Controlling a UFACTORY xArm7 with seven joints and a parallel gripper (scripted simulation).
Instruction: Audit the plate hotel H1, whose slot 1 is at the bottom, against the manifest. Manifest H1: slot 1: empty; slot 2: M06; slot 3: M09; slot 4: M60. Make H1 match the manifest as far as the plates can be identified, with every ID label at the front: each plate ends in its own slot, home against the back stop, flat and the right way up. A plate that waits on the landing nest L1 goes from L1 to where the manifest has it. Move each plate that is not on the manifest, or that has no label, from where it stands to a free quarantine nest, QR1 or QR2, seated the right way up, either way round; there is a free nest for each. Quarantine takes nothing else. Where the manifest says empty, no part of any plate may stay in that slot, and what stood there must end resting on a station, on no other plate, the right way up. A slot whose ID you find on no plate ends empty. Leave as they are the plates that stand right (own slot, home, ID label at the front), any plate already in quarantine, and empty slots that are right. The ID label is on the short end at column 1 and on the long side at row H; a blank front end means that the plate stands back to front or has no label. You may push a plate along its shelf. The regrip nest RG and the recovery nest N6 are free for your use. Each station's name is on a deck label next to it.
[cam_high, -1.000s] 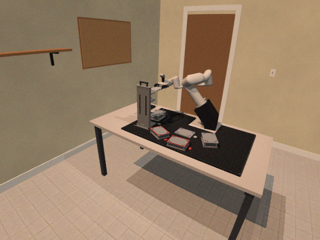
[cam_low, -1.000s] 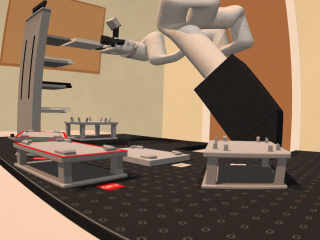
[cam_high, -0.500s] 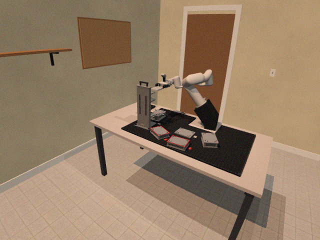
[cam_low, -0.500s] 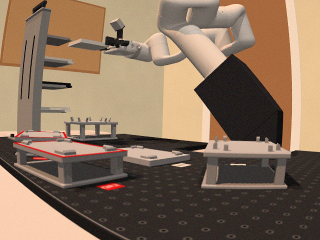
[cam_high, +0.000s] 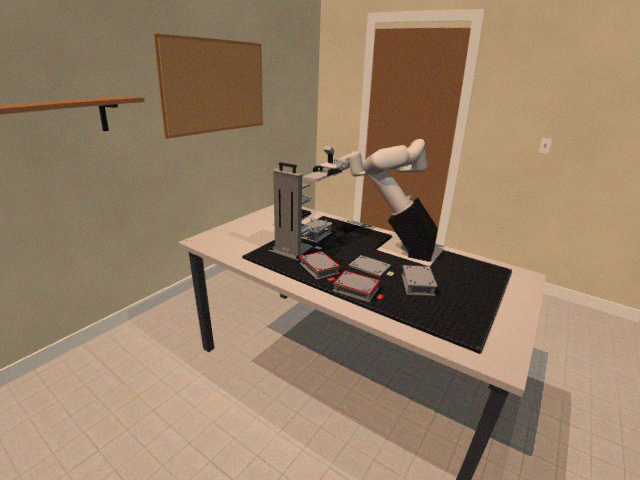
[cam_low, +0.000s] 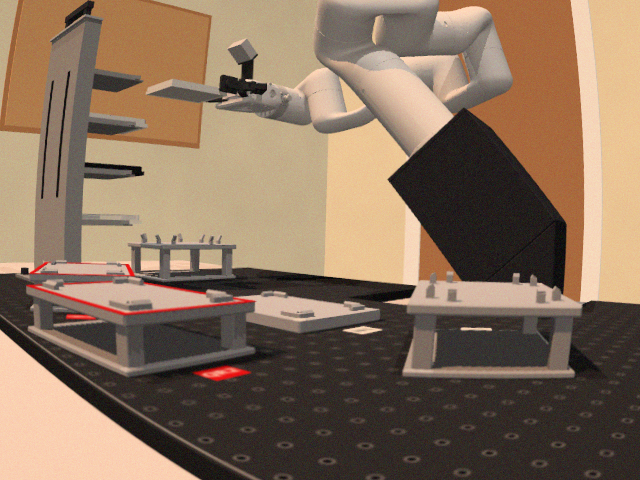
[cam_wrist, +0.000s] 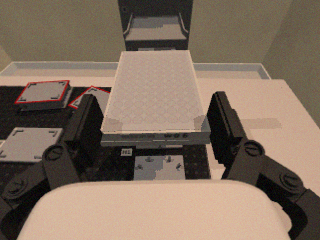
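Right now my hand is 50 mm short of the pale plate, 20 mm above it and 10 mm to the right of it. Also, from my hand: hotel tower (300 mm ahead, 150 mm below, 40 mm to the left); black plate (220 mm ahead, 170 mm below, 30 mm to the left); clear plate (250 mm below, 220 mm ahead, 30 mm to the left).
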